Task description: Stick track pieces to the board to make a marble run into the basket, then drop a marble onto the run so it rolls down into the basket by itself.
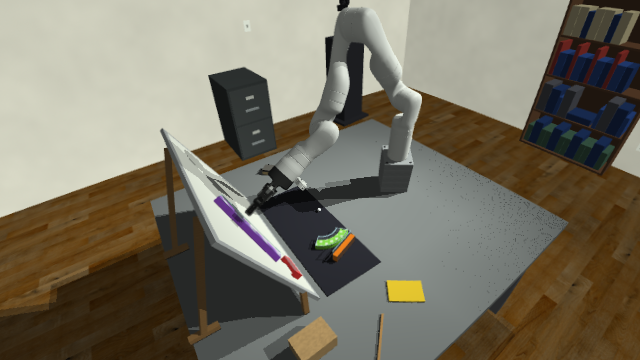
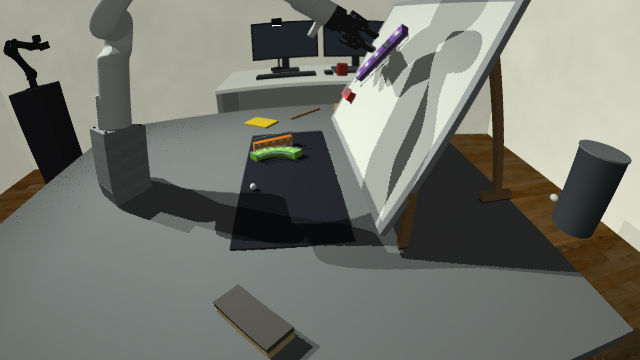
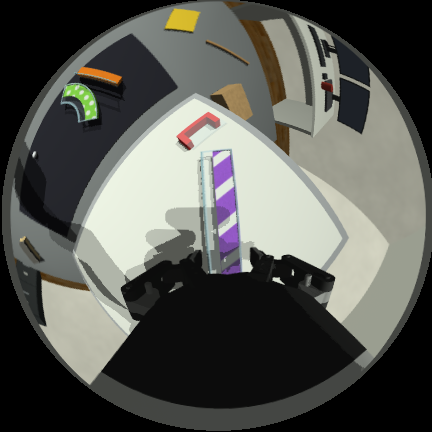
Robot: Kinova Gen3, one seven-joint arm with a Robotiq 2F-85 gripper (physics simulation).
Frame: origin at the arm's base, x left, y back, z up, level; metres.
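Where they show: gripper, fingertip midpoint: (image 1: 248, 212) (image 2: 376, 43) (image 3: 225, 255); arm's base, origin of the base link: (image 1: 397, 154) (image 2: 116, 126).
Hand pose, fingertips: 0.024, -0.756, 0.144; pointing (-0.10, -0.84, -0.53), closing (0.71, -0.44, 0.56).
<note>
Each offset is from my fingertips to the top centre of the thing, as dx, dy, dz. "spot": to the spot under its first point. Level surfaces: height alone.
A purple-and-white striped straight track (image 1: 257, 240) (image 2: 372, 61) (image 3: 225, 200) sits on the tilted white board (image 1: 225, 245) (image 2: 380, 120) (image 3: 280, 200). The red basket {spot: +0.115, +0.047, -0.191} (image 1: 291, 267) (image 2: 349, 95) (image 3: 197, 129) is on the board just past the track's lower end, with a small gap. My gripper (image 1: 251, 210) (image 2: 373, 43) (image 3: 225, 255) is open, its fingers on either side of the track and a little off the board. A green dotted curved track {+0.023, +0.300, -0.313} (image 1: 331, 239) (image 2: 276, 153) (image 3: 84, 101) and an orange track {+0.093, +0.302, -0.284} (image 1: 343, 247) (image 2: 272, 142) (image 3: 101, 76) lie on the dark mat {dz -0.335} (image 1: 345, 275) (image 2: 310, 175) (image 3: 145, 75). A white marble {-0.145, +0.375, -0.318} (image 1: 319, 209) (image 2: 253, 186) (image 3: 34, 155) rests there too.
A yellow pad {+0.369, +0.331, -0.332} (image 1: 405, 291) (image 2: 261, 122) (image 3: 183, 20), a thin stick {+0.422, +0.138, -0.331} (image 1: 380, 335) (image 2: 305, 113) (image 3: 227, 52) and a tan block {+0.300, -0.024, -0.278} (image 1: 313, 339) (image 3: 234, 101) lie on the table beyond the mat. An eraser-like block {-0.547, +0.399, -0.307} (image 2: 254, 320) (image 3: 31, 249) lies at the other end.
</note>
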